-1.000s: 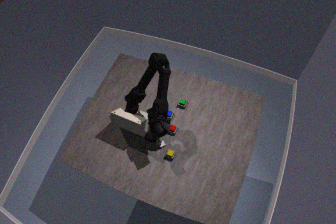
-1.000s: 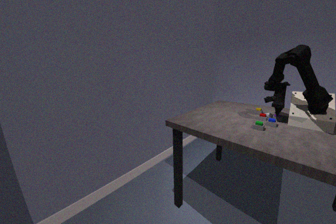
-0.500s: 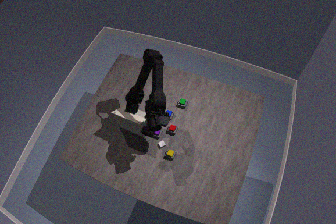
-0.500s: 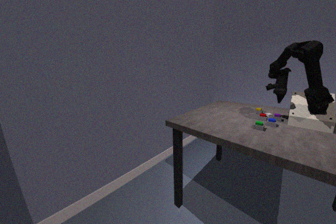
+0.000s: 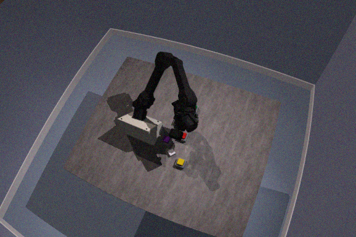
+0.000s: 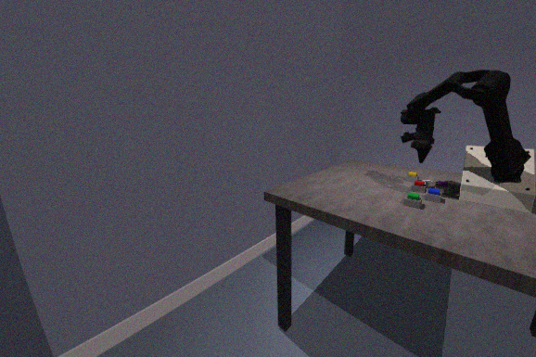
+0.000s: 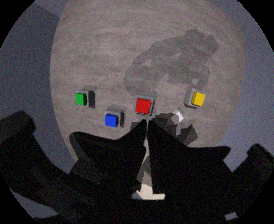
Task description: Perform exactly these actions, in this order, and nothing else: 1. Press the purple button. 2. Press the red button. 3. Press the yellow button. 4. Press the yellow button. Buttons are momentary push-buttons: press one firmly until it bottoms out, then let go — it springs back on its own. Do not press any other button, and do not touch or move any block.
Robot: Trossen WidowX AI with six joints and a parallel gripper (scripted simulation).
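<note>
Right now my gripper tip is 9 cm above the red button. From my gripper tip the other things lie so: purple button: 8 cm behind, 4 cm to the right, 9 cm below; white block: 4 cm behind, 10 cm to the right, 11 cm below; blue button: 5 cm behind, 9 cm to the left, 9 cm below.
</note>
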